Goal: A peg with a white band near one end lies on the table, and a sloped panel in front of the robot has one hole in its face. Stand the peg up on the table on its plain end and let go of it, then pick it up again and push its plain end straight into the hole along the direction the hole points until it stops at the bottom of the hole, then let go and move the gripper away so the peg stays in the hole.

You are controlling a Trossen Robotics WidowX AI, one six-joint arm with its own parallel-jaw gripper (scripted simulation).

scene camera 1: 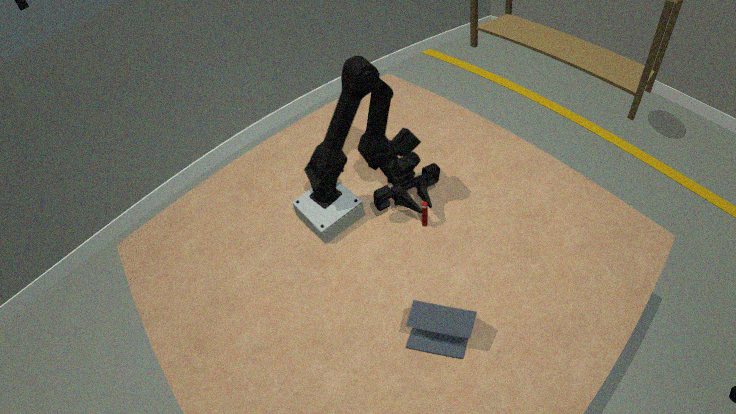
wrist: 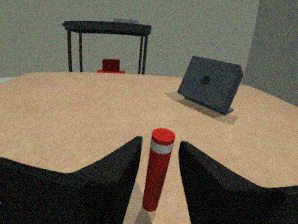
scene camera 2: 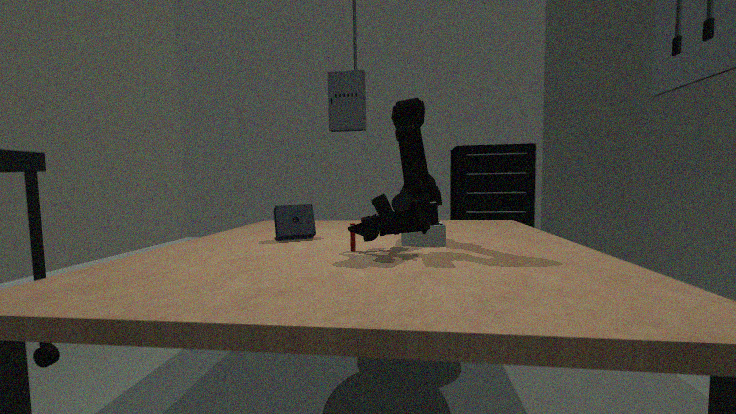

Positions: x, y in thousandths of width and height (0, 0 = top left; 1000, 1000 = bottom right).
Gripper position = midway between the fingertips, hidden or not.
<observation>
I see my gripper (scene camera 1: 579, 506) and a red peg (wrist: 542, 645).
My gripper also shows in the wrist view (wrist: 539, 645) and in scene camera 2 (scene camera 2: 476, 552).
</observation>
